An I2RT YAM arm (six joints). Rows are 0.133 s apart.
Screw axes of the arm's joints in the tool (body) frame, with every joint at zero. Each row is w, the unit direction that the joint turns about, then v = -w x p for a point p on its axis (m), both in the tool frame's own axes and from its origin. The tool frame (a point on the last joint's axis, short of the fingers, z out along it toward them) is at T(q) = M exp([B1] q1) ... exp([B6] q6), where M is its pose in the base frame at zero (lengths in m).
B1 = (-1, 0, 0, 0, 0.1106, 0)
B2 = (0, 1, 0, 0.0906, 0, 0.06)
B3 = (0, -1, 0, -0.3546, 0, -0.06)
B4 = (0, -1, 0, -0.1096, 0, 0)
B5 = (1, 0, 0, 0, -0.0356, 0)
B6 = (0, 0, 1, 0, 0, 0)
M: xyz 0.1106 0 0.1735 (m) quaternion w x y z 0.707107 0 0.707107 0
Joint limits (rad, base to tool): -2.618..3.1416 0..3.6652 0..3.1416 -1.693..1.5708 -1.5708..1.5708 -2.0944..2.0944
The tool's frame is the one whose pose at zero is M.
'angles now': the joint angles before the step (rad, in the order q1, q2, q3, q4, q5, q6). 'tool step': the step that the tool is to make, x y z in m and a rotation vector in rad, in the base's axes. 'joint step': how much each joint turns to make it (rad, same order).
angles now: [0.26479 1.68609 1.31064 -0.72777 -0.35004 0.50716]
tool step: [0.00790 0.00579 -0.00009 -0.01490 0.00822 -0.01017]
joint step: [0.01178 0.03677 0.04379 -0.01391 0.02070 0.01504]
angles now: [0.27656 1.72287 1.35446 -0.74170 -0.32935 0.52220]
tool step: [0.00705 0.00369 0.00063 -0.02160 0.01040 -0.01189]
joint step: [0.00668 0.03325 0.04508 -0.02490 0.02422 0.00930]
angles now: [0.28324 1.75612 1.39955 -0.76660 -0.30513 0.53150]
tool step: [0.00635 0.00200 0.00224 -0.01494 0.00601 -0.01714]
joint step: [0.00220 0.02613 0.04239 -0.02256 0.01974 0.01256]
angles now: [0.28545 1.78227 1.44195 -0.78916 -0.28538 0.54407]
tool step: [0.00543 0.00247 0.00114 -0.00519 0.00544 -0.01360]
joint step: [0.00315 0.02295 0.03369 -0.01349 0.01024 0.01424]
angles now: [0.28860 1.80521 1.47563 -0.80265 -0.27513 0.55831]
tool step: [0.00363 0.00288 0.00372 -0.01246 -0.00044 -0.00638]
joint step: [0.00596 0.01580 0.03540 -0.02110 0.01616 0.00629]
